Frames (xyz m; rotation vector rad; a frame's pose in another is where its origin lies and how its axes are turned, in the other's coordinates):
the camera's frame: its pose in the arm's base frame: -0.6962 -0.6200 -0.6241 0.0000 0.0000 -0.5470
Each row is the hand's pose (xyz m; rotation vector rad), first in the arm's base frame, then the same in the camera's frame.
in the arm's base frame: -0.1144 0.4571 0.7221 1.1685 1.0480 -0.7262
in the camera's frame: -0.0633 1.2225 1.3462 0.8217 1.2927 -0.2936
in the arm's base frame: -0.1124 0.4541 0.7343 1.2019 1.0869 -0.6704
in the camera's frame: -0.0601 1.2210 1.3584 0.8449 1.3413 -0.2459
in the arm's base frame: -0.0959 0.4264 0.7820 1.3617 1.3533 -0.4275
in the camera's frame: -0.0316 1.2060 1.4061 0.9344 1.6512 -0.0572
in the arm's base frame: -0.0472 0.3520 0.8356 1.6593 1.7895 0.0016
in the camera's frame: 0.0487 1.1677 1.4597 1.1213 2.1848 0.2441
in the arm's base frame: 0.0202 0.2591 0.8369 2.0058 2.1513 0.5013
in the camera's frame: 0.1546 1.1234 1.4610 1.3902 2.6905 0.5626
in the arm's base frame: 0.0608 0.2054 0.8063 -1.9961 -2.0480 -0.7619
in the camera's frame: 0.2172 1.0987 1.4304 -1.3182 -2.4183 -0.6363
